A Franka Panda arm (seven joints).
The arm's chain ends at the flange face. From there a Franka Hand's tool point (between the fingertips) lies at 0.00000 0.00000 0.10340 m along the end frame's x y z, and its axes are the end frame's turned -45 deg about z.
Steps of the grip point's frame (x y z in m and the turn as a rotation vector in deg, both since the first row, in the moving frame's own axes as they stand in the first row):
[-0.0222 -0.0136 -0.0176 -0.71 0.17 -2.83]
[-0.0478 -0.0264 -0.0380 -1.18 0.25 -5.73]
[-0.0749 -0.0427 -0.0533 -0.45 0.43 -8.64]
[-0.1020 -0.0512 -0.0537 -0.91 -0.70 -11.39]
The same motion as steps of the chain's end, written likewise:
[-0.0265 0.0054 -0.0176 -0.38 0.62 -2.83]
[-0.0543 0.0140 -0.0380 -0.66 1.01 -5.73]
[-0.0843 0.0228 -0.0533 -0.01 0.62 -8.64]
[-0.1088 0.0339 -0.0537 -1.14 0.15 -11.39]

